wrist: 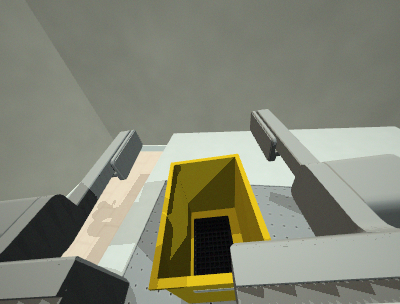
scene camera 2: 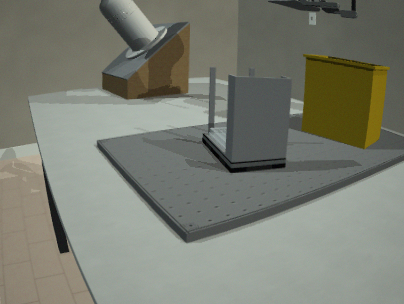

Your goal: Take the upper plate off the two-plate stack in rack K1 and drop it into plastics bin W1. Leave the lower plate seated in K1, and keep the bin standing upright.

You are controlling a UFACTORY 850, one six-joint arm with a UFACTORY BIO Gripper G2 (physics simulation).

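Note:
The black gridded plate [wrist: 212,245] lies in the bottom of the yellow plastics bin W1 [scene camera 2: 335,100] [wrist: 167,220], which stands upright. My gripper [wrist: 196,145] is open above the bin, with nothing between its fingers; in the scene view, dark parts of the gripper [scene camera 2: 314,6] show at the top edge, above the bin. Rack K1 [scene camera 2: 257,117] stands upright on a black base, with a tall grey panel and thin posts. A pale, clear-looking plate [scene camera 2: 218,136] shows low inside it, partly hidden by the panel.
The rack and bin stand on a grey perforated board [scene camera 2: 165,170] [wrist: 277,205] on a pale table [scene camera 2: 150,260] [wrist: 345,150]. The arm's wooden wedge mount [scene camera 2: 165,70] stands at the back left. Grey walls rise behind, and tiled floor shows beyond the table's left edge.

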